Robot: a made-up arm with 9 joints. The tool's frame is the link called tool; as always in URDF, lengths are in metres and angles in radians.
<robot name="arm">
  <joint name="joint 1" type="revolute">
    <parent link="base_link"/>
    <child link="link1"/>
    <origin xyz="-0.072 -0.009 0.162" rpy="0 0 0"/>
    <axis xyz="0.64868 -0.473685 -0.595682"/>
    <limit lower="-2.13" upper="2.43" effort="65" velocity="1.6"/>
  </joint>
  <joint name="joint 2" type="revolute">
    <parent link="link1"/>
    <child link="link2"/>
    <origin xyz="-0.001 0.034 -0.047" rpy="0 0 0"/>
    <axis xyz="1 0 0"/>
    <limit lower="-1.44" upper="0.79" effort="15" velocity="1.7"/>
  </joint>
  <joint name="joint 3" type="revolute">
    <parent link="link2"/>
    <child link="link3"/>
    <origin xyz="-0.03 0.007 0.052" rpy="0 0 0"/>
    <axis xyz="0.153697 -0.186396 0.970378"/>
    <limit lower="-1.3" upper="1.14" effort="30" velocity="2.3"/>
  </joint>
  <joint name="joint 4" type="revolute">
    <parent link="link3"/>
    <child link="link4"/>
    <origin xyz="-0.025 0.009 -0.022" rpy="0 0 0"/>
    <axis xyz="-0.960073 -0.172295 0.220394"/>
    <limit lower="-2.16" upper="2.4" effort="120" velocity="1.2"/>
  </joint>
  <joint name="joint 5" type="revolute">
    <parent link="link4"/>
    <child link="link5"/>
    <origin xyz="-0.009 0.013 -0.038" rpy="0 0 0"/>
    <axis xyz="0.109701 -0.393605 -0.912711"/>
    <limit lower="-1.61" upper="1.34" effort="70" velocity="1.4"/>
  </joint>
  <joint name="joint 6" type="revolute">
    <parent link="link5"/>
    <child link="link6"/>
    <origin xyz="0.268 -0.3 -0.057" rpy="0 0 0"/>
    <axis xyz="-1 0 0"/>
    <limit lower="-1.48" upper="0.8" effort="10" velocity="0.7"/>
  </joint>
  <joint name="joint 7" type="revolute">
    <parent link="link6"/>
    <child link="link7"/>
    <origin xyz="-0.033 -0.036 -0.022" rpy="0 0 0"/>
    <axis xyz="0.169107 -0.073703 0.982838"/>
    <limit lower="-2.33" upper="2.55" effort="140" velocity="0.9"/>
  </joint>
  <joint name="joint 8" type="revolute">
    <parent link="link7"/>
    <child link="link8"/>
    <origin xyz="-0.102 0.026 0.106" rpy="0 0 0"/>
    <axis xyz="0 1 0"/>
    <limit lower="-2.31" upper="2.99" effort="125" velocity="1.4"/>
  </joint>
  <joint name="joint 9" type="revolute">
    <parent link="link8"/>
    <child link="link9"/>
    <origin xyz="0.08 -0.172 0.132" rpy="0 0 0"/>
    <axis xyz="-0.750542 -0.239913 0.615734"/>
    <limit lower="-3.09" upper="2.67" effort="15" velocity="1"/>
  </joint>
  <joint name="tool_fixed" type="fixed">
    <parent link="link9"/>
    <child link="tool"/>
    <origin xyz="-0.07 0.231 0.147" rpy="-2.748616 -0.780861 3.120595"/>
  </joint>
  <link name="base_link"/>
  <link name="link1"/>
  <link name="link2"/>
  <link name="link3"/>
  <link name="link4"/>
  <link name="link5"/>
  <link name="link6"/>
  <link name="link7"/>
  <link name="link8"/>
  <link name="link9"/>
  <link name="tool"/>
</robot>
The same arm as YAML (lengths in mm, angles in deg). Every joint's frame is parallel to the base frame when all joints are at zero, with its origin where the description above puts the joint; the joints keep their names.
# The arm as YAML. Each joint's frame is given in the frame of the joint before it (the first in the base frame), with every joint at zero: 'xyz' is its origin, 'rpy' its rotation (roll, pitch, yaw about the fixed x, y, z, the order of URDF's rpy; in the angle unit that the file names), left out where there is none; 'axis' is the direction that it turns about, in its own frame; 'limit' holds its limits. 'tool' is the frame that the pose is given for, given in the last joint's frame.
units:
  length: mm
  angle: deg
joints:
  - name: joint 1
    type: revolute
    origin:
      xyz: [-72.0, -9.0, 162.0]
    axis: [0.64868, -0.473685, -0.595682]
    limit:
      lower: -122.04
      upper: 139.23
  - name: joint 2
    type: revolute
    origin:
      xyz: [-1.0, 34.0, -47.0]
    axis: "+x"
    limit:
      lower: -82.51
      upper: 45.26
  - name: joint 3
    type: revolute
    origin:
      xyz: [-30.0, 7.0, 52.0]
    axis: [0.153697, -0.186396, 0.970378]
    limit:
      lower: -74.48
      upper: 65.32
  - name: joint 4
    type: revolute
    origin:
      xyz: [-25.0, 9.0, -22.0]
    axis: [-0.960073, -0.172295, 0.220394]
    limit:
      lower: -123.76
      upper: 137.51
  - name: joint 5
    type: revolute
    origin:
      xyz: [-9.0, 13.0, -38.0]
    axis: [0.109701, -0.393605, -0.912711]
    limit:
      lower: -92.25
      upper: 76.78
  - name: joint 6
    type: revolute
    origin:
      xyz: [268.0, -300.0, -57.0]
    axis: "-x"
    limit:
      lower: -84.8
      upper: 45.84
  - name: joint 7
    type: revolute
    origin:
      xyz: [-33.0, -36.0, -22.0]
    axis: [0.169107, -0.073703, 0.982838]
    limit:
      lower: -133.5
      upper: 146.1
  - name: joint 8
    type: revolute
    origin:
      xyz: [-102.0, 26.0, 106.0]
    axis: "+y"
    limit:
      lower: -132.35
      upper: 171.31
  - name: joint 9
    type: revolute
    origin:
      xyz: [80.0, -172.0, 132.0]
    axis: [-0.750542, -0.239913, 0.615734]
    limit:
      lower: -177.04
      upper: 152.98
tool:
  origin:
    xyz: [-70.0, 231.0, 147.0]
    rpy: [-157.48, -44.74, 178.8]

